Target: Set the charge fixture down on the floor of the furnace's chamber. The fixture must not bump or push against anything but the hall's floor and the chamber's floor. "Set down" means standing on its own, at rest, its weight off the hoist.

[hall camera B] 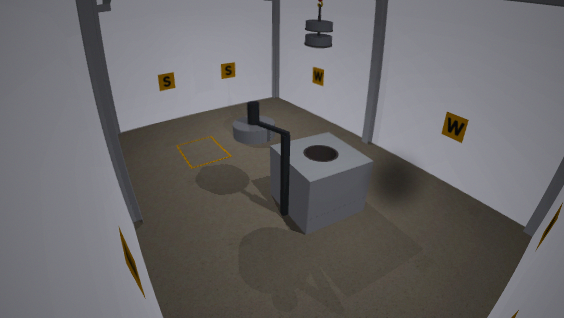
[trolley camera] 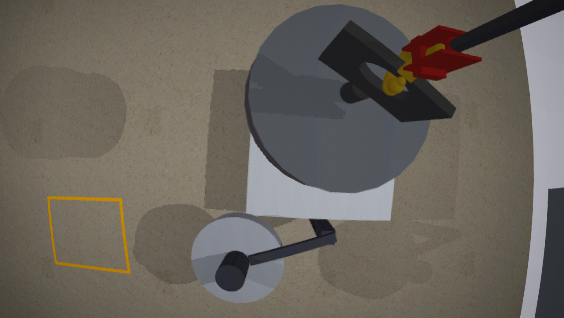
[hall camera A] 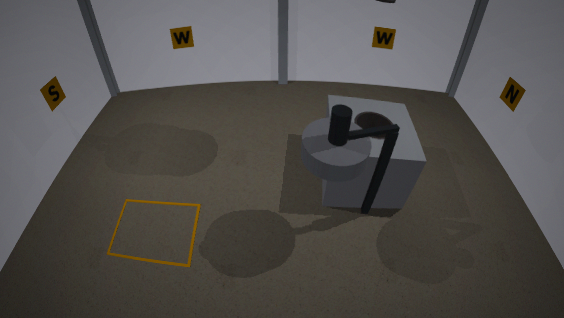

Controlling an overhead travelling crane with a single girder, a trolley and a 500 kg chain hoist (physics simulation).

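Note:
The charge fixture [hall camera A: 386, 1] [hall camera B: 318, 41] [trolley camera: 340, 155] is two grey round discs, one above the other on a rod. It hangs high above the furnace in hall camera B, apart from it; its lower edge shows at the top of hall camera A. My gripper, a yellow hook [hall camera B: 320, 3] [trolley camera: 394, 86] under a red block, is through the eye of its dark top plate. The furnace [hall camera A: 365, 185] [hall camera B: 340, 200] [trolley camera: 320, 205] is a pale box with a round chamber opening [hall camera A: 372, 125] [hall camera B: 321, 153] in its top. In the trolley camera the disc hides the opening; the chamber's floor cannot be made out.
The furnace's round lid [hall camera A: 320, 156] [hall camera B: 249, 132] [trolley camera: 260, 287] is swung aside on a dark arm, beside the furnace. The arm's post [hall camera A: 380, 172] [hall camera B: 285, 175] stands close to the furnace. A yellow rectangle [hall camera A: 162, 202] [trolley camera: 85, 198] marks the floor. Walls and grey columns surround the hall.

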